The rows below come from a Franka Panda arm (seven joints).
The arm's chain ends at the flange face. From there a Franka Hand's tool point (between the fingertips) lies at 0.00 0.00 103.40 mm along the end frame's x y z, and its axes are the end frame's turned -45 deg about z.
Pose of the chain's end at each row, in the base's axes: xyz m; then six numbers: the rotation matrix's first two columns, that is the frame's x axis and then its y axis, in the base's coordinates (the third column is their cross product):
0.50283, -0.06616, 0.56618, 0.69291, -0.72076, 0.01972, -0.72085, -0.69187, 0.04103
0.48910, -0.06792, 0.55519, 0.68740, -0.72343, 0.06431, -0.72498, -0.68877, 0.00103
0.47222, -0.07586, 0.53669, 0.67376, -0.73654, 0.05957, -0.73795, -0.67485, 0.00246
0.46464, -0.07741, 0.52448, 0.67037, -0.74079, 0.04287, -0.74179, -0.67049, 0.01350
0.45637, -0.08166, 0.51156, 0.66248, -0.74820, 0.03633, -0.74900, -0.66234, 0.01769
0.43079, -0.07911, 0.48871, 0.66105, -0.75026, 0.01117, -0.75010, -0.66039, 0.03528
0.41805, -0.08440, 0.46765, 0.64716, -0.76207, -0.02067, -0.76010, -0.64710, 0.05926
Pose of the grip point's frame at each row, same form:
0.50118, -0.07057, 0.46289, 0.99968, -0.02043, -0.01507, -0.01976, -0.99888, 0.04296
0.49360, -0.07281, 0.45200, 0.99870, -0.02451, 0.04475, -0.02657, -0.99858, 0.04620
0.47619, -0.08058, 0.43347, 0.99823, -0.04362, 0.04038, -0.04539, -0.99800, 0.04386
0.46658, -0.08163, 0.42118, 0.99855, -0.04971, 0.02077, -0.05050, -0.99793, 0.03986
0.45749, -0.08569, 0.40824, 0.99807, -0.06071, 0.01318, -0.06118, -0.99740, 0.03820
0.42882, -0.08239, 0.38538, 0.99783, -0.06355, -0.01705, -0.06297, -0.99748, 0.03285
0.41200, -0.08674, 0.36445, 0.99508, -0.08130, -0.05652, -0.07986, -0.99643, 0.02729

